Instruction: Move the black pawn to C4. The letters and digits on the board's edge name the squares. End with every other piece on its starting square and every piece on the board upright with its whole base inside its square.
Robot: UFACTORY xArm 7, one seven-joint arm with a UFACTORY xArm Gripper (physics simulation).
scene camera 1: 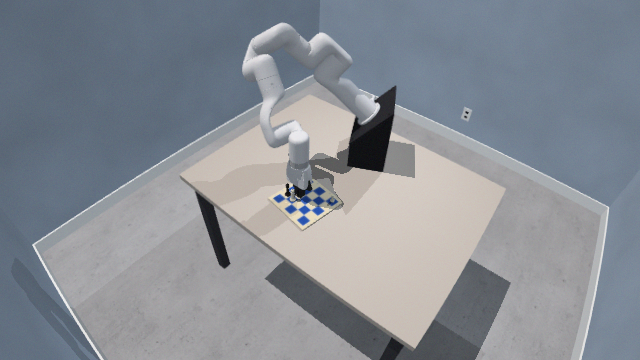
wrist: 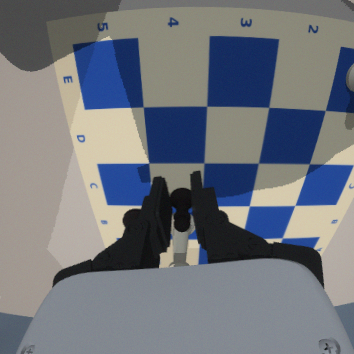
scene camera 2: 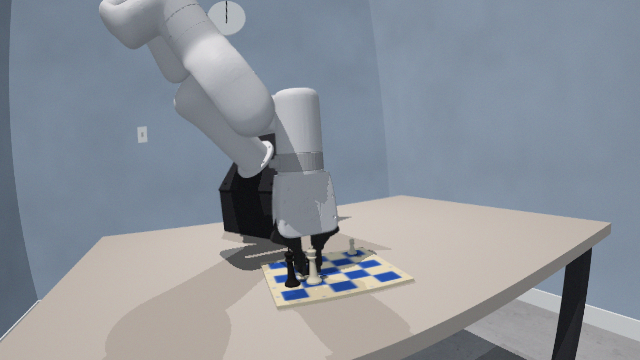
Labels:
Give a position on a chessboard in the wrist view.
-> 252, 101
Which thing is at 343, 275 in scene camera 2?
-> A chessboard.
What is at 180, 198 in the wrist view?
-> A black pawn.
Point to a chessboard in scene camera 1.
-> At 315, 204

